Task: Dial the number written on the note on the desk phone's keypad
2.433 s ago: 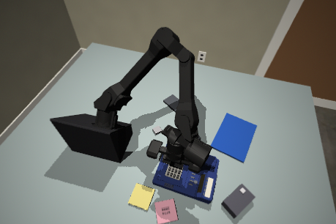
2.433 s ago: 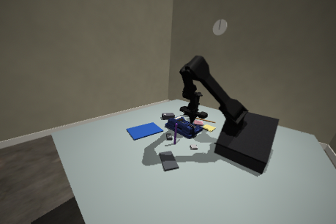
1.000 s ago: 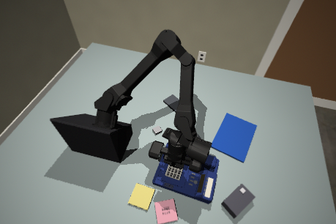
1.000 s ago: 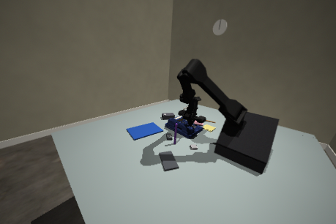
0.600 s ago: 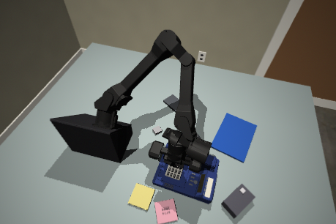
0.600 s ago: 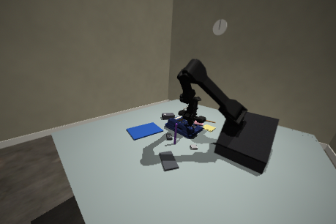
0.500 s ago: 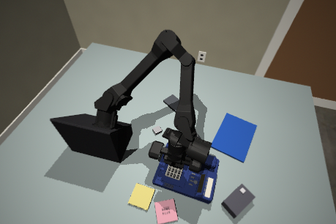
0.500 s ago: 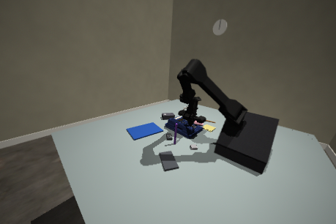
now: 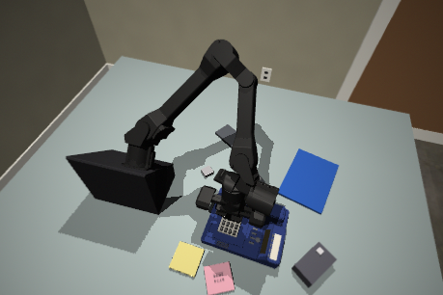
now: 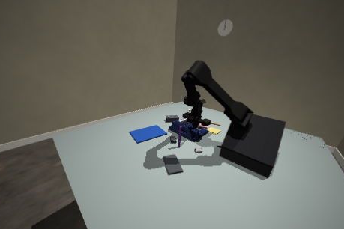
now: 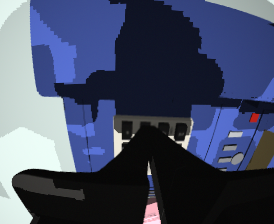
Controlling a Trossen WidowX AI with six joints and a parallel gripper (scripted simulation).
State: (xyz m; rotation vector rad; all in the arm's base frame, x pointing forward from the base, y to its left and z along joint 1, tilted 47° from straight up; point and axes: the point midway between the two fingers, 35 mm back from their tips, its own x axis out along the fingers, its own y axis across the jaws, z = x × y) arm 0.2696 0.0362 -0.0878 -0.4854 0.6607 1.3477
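The dark blue desk phone lies 50 mm ahead of my hand, 40 mm below it and 10 mm to the right of it. From my hand the other things lie so: handset: 50 mm to the left, 50 mm ahead, 20 mm below; small grey item: 160 mm to the left, 100 mm behind, 60 mm below; purple pen: 200 mm to the left.
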